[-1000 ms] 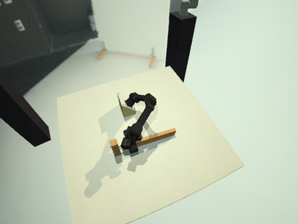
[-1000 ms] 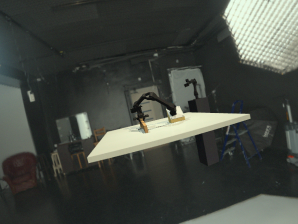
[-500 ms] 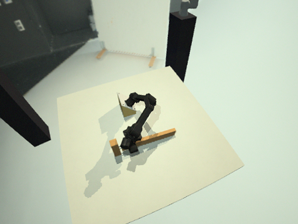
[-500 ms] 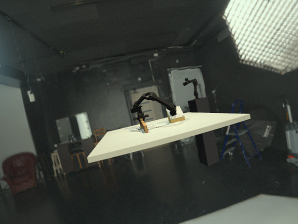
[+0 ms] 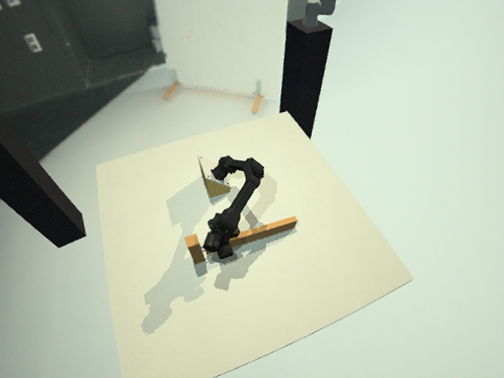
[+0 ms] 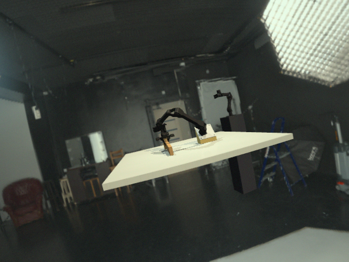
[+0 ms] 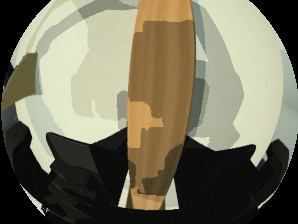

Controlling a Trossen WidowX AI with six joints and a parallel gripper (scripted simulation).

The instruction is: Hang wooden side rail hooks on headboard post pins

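Now: gripper tip 2 cm past the wooden headboard post, 11 cm to the left of it and 4 cm below it.
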